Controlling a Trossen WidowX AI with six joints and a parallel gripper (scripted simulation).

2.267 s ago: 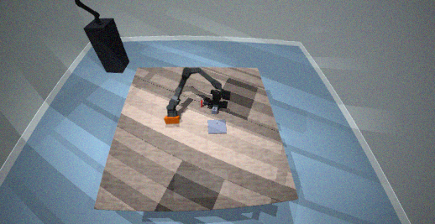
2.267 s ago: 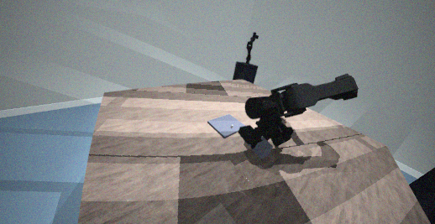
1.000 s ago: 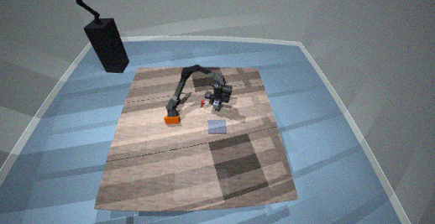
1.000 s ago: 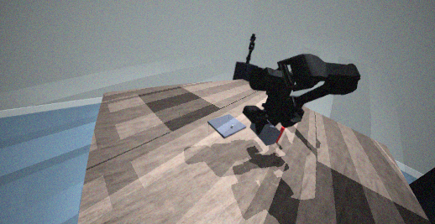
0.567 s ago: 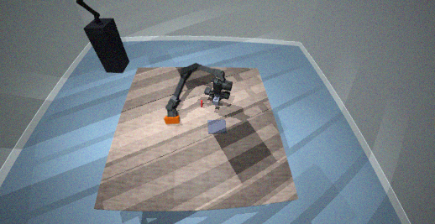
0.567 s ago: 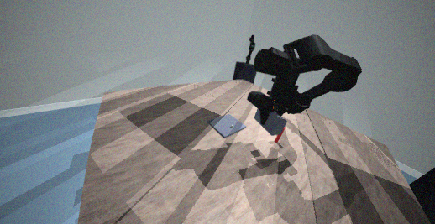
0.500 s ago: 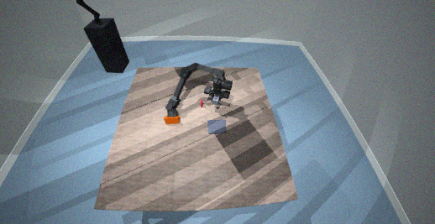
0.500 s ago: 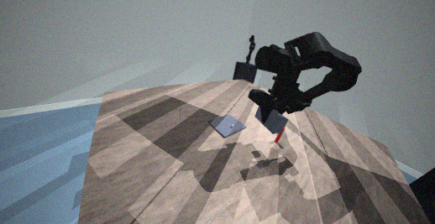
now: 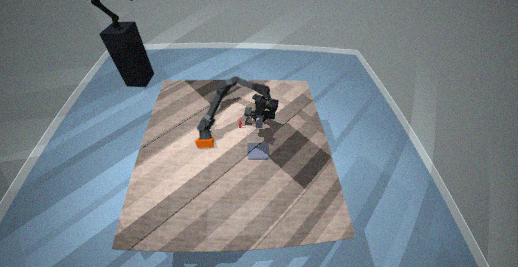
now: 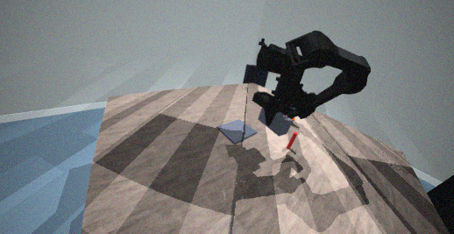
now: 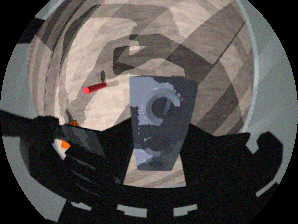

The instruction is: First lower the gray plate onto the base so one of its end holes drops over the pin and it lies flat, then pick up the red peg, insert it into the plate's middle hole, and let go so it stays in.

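Right now my gripper tip is 130 mm to the left of the base and 120 mm above it. The rest, counted from my gripper tip: gray plate: 30 mm above; then red peg: 130 mm behind, 40 mm to the left, 90 mm below.
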